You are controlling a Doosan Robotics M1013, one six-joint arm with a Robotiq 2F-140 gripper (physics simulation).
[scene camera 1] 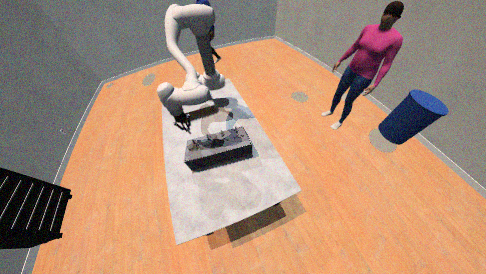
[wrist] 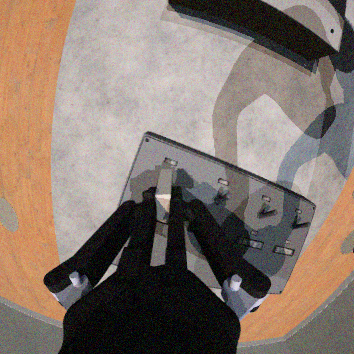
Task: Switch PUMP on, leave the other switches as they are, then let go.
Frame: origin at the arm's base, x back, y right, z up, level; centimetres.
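Seen in the pictures: gripper, fingertip midpoint: (scene camera 1: 189, 133) (wrist: 166, 179).
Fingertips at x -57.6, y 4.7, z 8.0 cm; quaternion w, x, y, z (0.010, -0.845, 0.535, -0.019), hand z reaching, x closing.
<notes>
Offsets run from my fingertips to a thing's top centre. "spot": to the spot under its first point. Level surfaces: height alone.
A dark grey switch box (scene camera 1: 218, 158) (wrist: 295, 200) stands on the pale table @(dz -17.6 cm) (scene camera 1: 200, 210) (wrist: 110, 75). In the wrist view three switch levers show on its right part: one lever @(dx -1.8, dy -12.6, dz -5.0 cm) (wrist: 221, 195), a middle one @(spot: dx -0.8, dy -24.0, dz -6.8 cm) (wrist: 266, 211) and a far right one @(spot: dx -0.4, dy -36.1, dz -7.0 cm) (wrist: 300, 222). The small labels are too blurred to read, so I cannot tell which switch is PUMP. My gripper (scene camera 1: 184, 128) (wrist: 166, 179) is shut and holds nothing. It is over the box's left end in the wrist view, and slightly apart from the box in the scene view. Its fingers hide the panel below them.
A long dark block (scene camera 1: 206, 111) (wrist: 250, 25) lies behind the box, near the arm's base. A person in pink (scene camera 1: 377, 50) stands right of the table, near a blue barrel (scene camera 1: 410, 120). Another person is mostly hidden behind the arm. A black rack is at the left.
</notes>
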